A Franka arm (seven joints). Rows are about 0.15 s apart.
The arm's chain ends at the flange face. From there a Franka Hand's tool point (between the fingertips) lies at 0.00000 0.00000 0.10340 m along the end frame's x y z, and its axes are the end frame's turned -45 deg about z.
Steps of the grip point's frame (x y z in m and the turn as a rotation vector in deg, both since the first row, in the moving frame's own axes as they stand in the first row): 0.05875 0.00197 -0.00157 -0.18 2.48 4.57; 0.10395 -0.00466 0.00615 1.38 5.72 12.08; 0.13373 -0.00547 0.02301 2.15 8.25 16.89
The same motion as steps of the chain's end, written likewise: 0.03943 -0.03735 -0.00147 1.63 1.88 4.57; 0.06377 -0.06840 0.00669 5.02 3.07 12.08; 0.08111 -0.08653 0.02414 7.35 4.31 16.89
